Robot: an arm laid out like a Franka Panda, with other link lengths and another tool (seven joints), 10 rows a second.
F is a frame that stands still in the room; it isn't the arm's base.
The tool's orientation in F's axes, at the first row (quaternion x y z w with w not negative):
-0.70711 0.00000 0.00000 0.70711
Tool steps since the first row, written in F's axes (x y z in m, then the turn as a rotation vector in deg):
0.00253 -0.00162 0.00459 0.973 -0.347 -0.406
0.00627 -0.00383 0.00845 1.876 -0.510 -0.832
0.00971 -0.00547 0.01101 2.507 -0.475 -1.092
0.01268 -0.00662 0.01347 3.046 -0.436 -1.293
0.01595 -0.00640 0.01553 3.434 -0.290 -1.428
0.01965 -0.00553 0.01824 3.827 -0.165 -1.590
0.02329 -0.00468 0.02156 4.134 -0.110 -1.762
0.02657 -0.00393 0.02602 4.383 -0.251 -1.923
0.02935 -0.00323 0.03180 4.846 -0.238 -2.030
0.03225 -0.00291 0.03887 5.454 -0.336 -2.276
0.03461 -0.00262 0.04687 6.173 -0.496 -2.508
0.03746 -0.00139 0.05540 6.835 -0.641 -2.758
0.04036 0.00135 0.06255 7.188 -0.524 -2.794
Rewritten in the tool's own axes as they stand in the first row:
0.00253 -0.00459 -0.00162 0.973 0.406 -0.347
0.00627 -0.00845 -0.00383 1.876 0.832 -0.510
0.00971 -0.01101 -0.00547 2.507 1.092 -0.475
0.01268 -0.01347 -0.00662 3.046 1.293 -0.436
0.01595 -0.01553 -0.00640 3.434 1.428 -0.290
0.01965 -0.01824 -0.00553 3.827 1.590 -0.165
0.02329 -0.02156 -0.00468 4.134 1.762 -0.110
0.02657 -0.02602 -0.00393 4.383 1.923 -0.251
0.02935 -0.03180 -0.00323 4.846 2.030 -0.238
0.03225 -0.03887 -0.00291 5.454 2.276 -0.336
0.03461 -0.04687 -0.00262 6.173 2.508 -0.496
0.03746 -0.05540 -0.00139 6.835 2.758 -0.641
0.04036 -0.06255 0.00135 7.188 2.794 -0.524

